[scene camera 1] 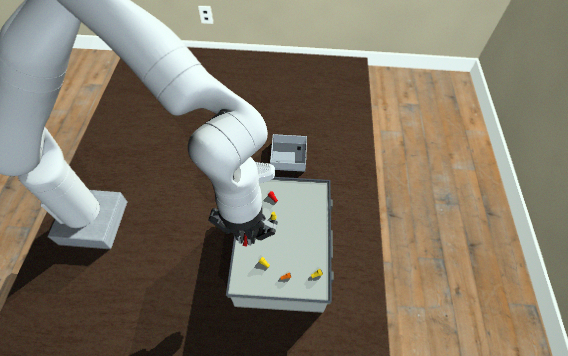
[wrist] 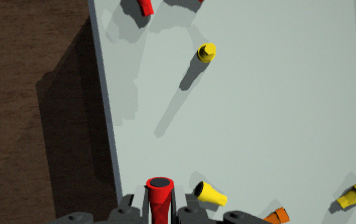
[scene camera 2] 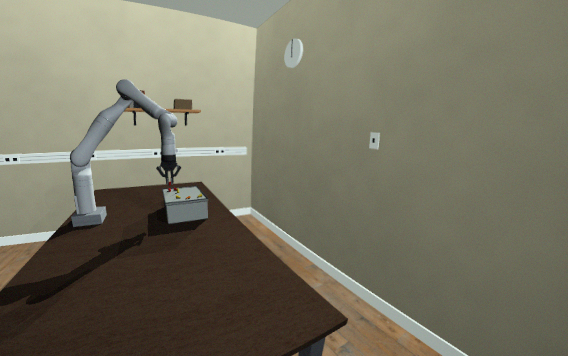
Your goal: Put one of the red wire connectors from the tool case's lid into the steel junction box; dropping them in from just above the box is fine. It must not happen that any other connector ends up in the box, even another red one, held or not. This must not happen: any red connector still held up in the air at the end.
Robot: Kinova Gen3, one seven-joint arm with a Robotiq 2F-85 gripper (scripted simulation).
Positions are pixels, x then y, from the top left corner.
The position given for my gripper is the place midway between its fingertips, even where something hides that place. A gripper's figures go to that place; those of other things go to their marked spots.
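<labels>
Distances from the lens: my gripper (scene camera 1: pixel 246 240) is 76 cm from the lens, and a tool case (scene camera 1: pixel 303 242) is 84 cm from the lens.
</labels>
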